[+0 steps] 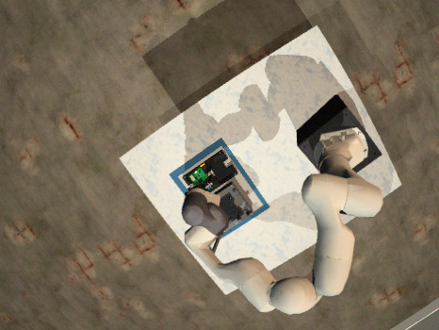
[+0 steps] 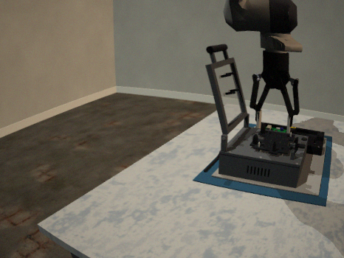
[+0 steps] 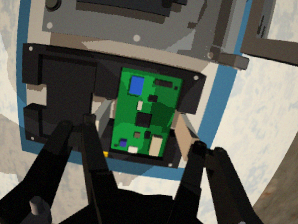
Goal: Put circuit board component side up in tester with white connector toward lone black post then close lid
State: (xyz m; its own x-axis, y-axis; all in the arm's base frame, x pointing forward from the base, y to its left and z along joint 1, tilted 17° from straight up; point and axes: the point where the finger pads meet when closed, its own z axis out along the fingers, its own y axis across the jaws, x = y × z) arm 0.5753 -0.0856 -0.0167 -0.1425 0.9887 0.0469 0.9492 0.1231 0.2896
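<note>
My hand is 2 cm above the green circuit board. The rest, counted from my hand: tester nest 17 cm to the left, 6 cm behind, 3 cm above; then tester lid 18 cm to the left, 14 cm above, 6 cm ahead.
</note>
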